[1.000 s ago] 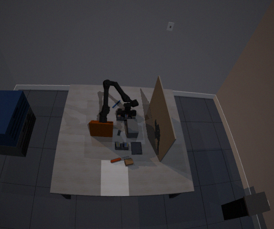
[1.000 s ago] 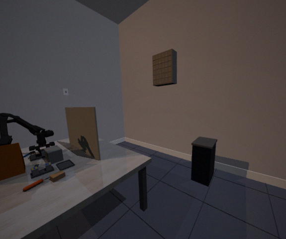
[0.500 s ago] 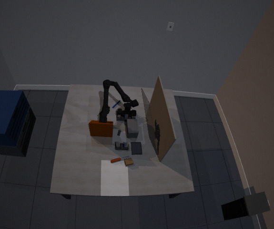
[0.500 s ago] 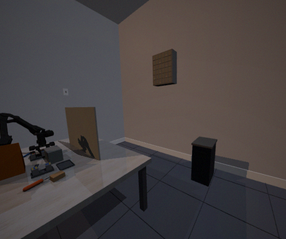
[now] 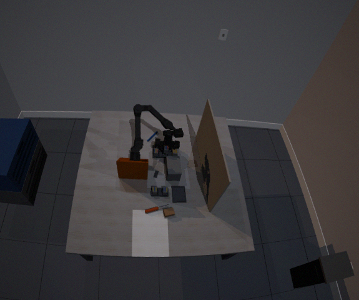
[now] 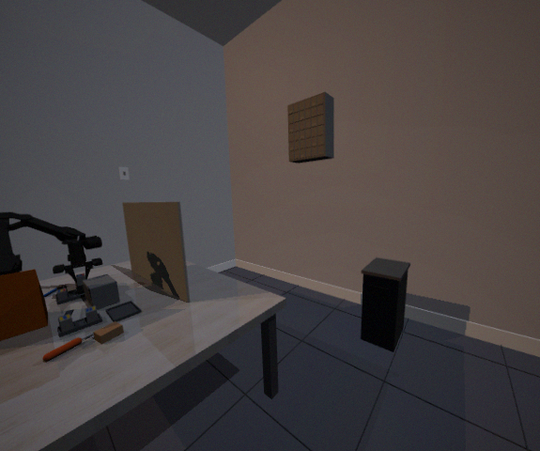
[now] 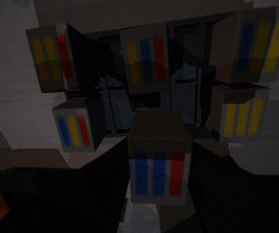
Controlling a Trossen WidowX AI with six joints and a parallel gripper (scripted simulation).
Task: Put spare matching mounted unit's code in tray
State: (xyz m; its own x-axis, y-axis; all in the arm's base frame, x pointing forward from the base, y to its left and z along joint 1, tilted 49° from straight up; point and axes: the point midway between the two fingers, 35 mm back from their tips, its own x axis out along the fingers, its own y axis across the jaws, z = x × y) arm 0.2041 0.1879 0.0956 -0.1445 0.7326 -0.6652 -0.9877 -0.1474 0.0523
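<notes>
The dark flat tray lies 14 cm ahead of my gripper tip, 33 cm to the right of it and 7 cm below it. Round my gripper tip: grey mounted unit (7 cm ahead, 14 cm to the right, 2 cm below); then spare block (2 cm above); then blue pen (13 cm behind, 17 cm to the left, 6 cm below).
</notes>
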